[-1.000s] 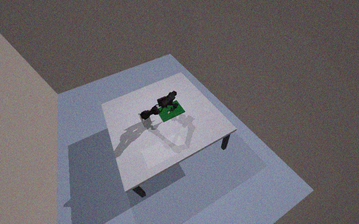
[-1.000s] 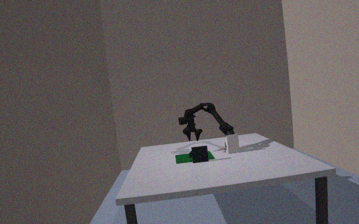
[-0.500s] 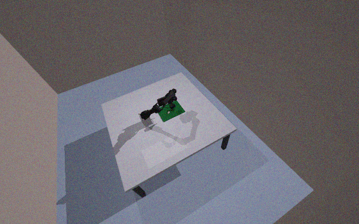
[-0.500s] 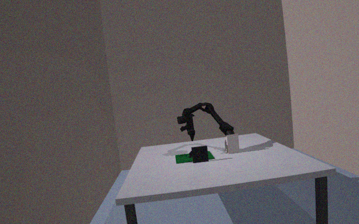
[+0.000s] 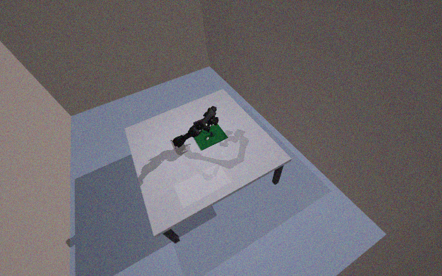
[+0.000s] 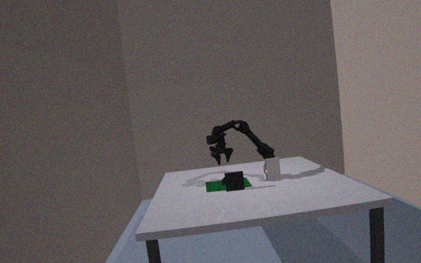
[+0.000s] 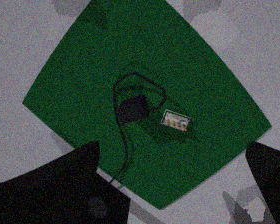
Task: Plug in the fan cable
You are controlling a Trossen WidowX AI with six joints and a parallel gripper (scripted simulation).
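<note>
Right now my gripper tip is 2 cm short of the dark plug, 4 cm to the right of it and 12 cm above it. Also, from my gripper tip: black fan 4 cm behind, 18 cm to the left, 8 cm below; green board 1 cm behind, 4 cm to the left, 16 cm below.
</note>
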